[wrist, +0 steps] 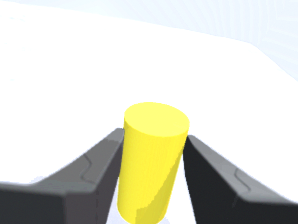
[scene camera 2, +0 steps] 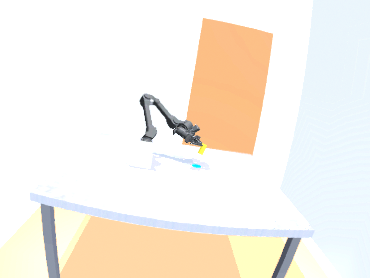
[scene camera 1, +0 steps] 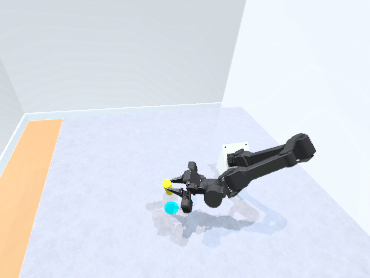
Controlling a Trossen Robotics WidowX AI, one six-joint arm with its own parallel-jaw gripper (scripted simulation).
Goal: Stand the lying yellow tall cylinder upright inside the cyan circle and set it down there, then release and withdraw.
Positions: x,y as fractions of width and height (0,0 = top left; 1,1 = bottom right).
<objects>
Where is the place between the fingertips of my gripper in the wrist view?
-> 0.52,0.62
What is my gripper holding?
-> A yellow cylinder.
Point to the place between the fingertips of my gripper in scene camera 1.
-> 0.46,0.67
</objects>
